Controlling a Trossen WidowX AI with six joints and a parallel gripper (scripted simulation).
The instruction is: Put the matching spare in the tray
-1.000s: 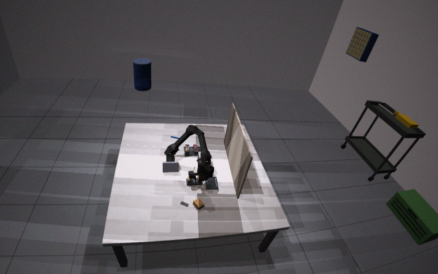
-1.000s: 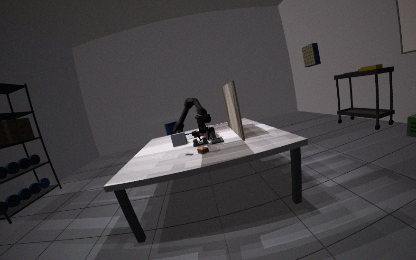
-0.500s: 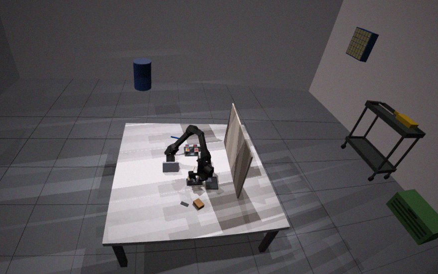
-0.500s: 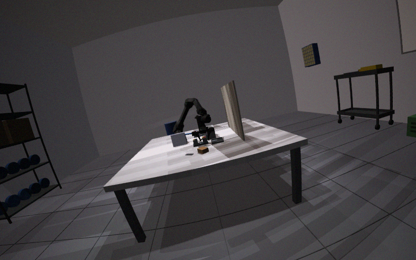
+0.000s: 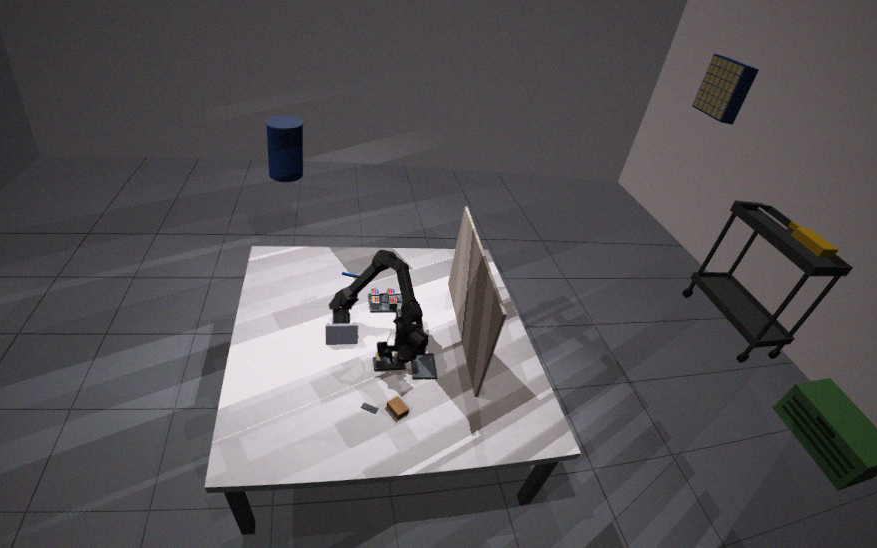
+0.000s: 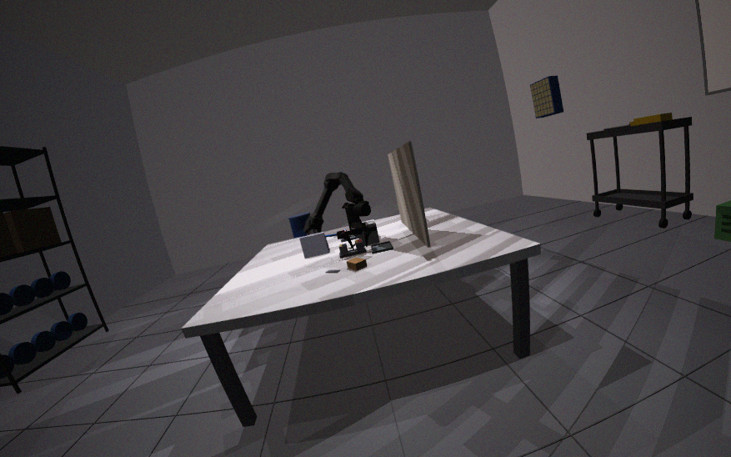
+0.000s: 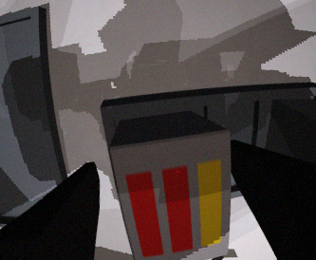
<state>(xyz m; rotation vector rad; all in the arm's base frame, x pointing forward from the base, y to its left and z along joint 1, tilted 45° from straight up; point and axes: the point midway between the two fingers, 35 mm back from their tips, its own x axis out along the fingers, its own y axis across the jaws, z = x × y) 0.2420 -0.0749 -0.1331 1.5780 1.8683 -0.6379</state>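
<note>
The spare lies 3 cm above my gripper tip. From my gripper tip the other things lie so: mounted unit: 19 cm to the left, 4 cm ahead, 3 cm above; then orange box: 22 cm to the right, 1 cm behind; then holder: 4 cm behind, 1 cm below.
</note>
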